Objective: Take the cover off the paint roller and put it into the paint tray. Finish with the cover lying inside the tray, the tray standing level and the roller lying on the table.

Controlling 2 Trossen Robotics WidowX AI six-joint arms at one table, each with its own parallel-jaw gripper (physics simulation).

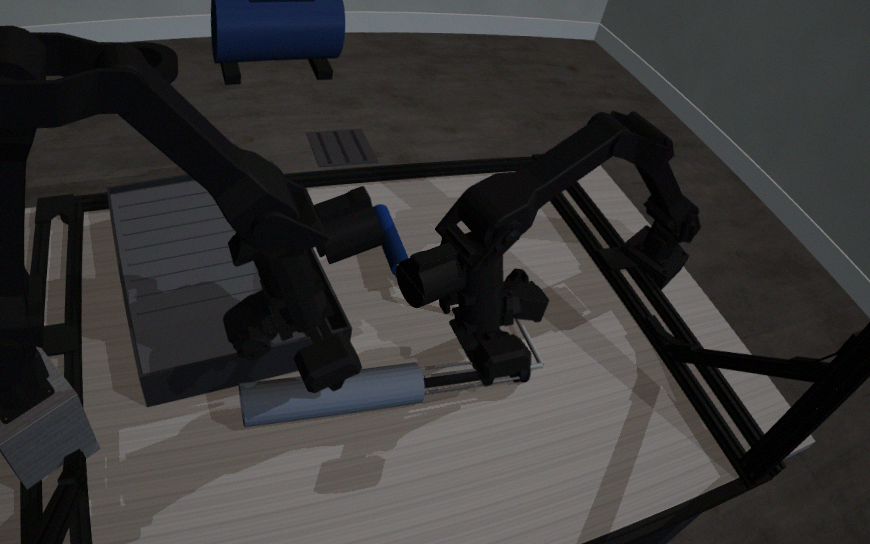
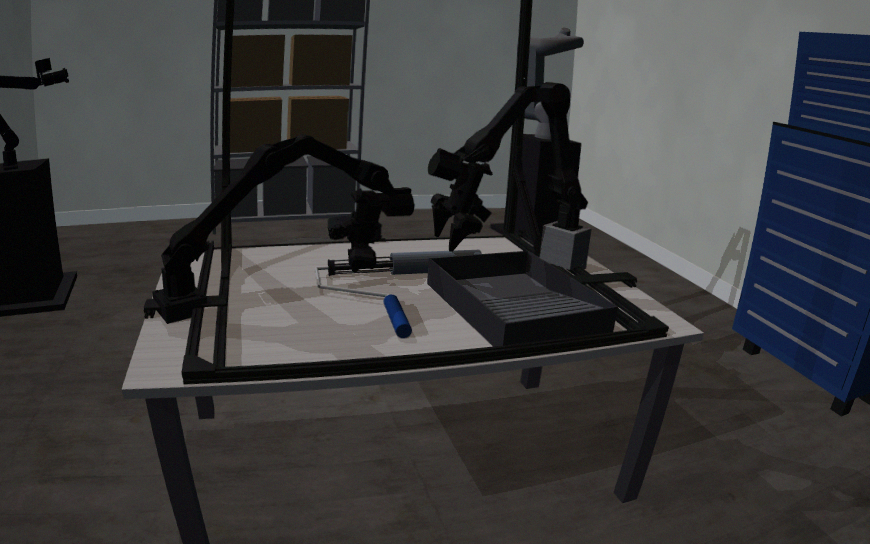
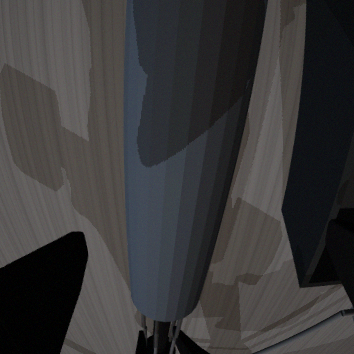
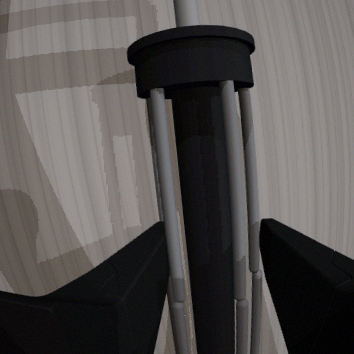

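Where they show: left gripper, fingertip midpoint: point(image 2: 443, 243) point(image 3: 210, 240); right gripper, fingertip midpoint: point(image 1: 483, 377) point(image 2: 353, 267) point(image 4: 214, 231); left arm's base at its link origin: point(image 1: 16, 389) point(image 2: 567, 226); right arm's base at its link origin: point(image 1: 656, 250) point(image 2: 178, 293).
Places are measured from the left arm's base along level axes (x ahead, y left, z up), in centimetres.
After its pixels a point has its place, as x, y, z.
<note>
The pale blue-grey cover point(image 1: 384, 386) {35.2, -24.3, -6.8} point(image 2: 413, 263) {37.6, -21.1, -8.3} point(image 3: 167, 210) {30.7, -20.0, -6.3} lies lengthwise beside the tray, in line with the roller's cage point(image 1: 442, 380) {42.7, -28.3, -8.8} point(image 4: 205, 150) {50.8, -32.8, -8.9}. A stretch of cage shows bare between cover and end cap; how much remains inside the cover is hidden. The roller's blue handle point(image 1: 393, 246) {57.1, -7.1, -8.5} point(image 2: 397, 315) {61.6, -2.4, -8.7} lies on the table. My right gripper point(image 2: 363, 264) {48.0, -31.6, -9.9} point(image 4: 214, 231) {48.0, -31.6, -9.9} is shut on the bare cage. My left gripper point(image 2: 446, 240) {30.7, -17.9, -3.7} point(image 3: 210, 240) {30.7, -17.9, -3.7} is open and empty, pointing down over the cover. The dark paint tray point(image 1: 192, 384) {18.7, -6.6, -9.3} point(image 2: 551, 331) {44.4, 23.0, -8.6} point(image 3: 320, 125) {30.8, -12.4, -8.4} stands level, with no cover in it.
The tray's long wall is close to the left gripper. A dark rail frame point(image 1: 423, 171) {78.8, 4.0, -10.4} point(image 2: 384, 368) {75.2, 8.3, -11.2} runs around the table top, with an upright post point(image 2: 226, 128) {63.6, -69.0, 22.8}. The roller's thin wire arm point(image 2: 352, 291) bends from the cage end to the handle.
</note>
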